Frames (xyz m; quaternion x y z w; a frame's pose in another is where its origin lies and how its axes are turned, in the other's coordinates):
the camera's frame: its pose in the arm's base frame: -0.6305 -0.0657 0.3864 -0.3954 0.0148 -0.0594 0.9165
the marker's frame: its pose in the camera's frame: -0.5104 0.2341 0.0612 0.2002 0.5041 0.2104 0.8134
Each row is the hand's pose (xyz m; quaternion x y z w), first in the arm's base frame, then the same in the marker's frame.
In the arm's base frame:
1: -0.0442 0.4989 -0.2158 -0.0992 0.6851 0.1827 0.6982
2: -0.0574 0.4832 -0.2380 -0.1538 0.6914 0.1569 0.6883
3: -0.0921 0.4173 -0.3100 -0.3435 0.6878 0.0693 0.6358
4: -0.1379 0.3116 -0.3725 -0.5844 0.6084 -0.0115 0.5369
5: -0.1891 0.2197 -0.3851 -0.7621 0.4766 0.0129 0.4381
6: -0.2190 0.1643 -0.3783 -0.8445 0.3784 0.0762 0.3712
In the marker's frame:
1: 0.7759 0.3811 0.8326 -0.1481 0.1627 0.2098 0.9527
2: 0.7938 0.3714 0.8102 -0.1808 0.1729 0.1587 0.9551
3: 0.8581 0.3251 0.7435 -0.2957 0.1968 -0.0208 0.9346
4: 0.9179 0.2381 0.6658 -0.4573 0.1794 -0.2333 0.8392
5: 0.9281 0.1528 0.6038 -0.6208 0.1111 -0.3295 0.7027
6: 0.9217 0.0980 0.5728 -0.7250 0.0547 -0.3361 0.5986

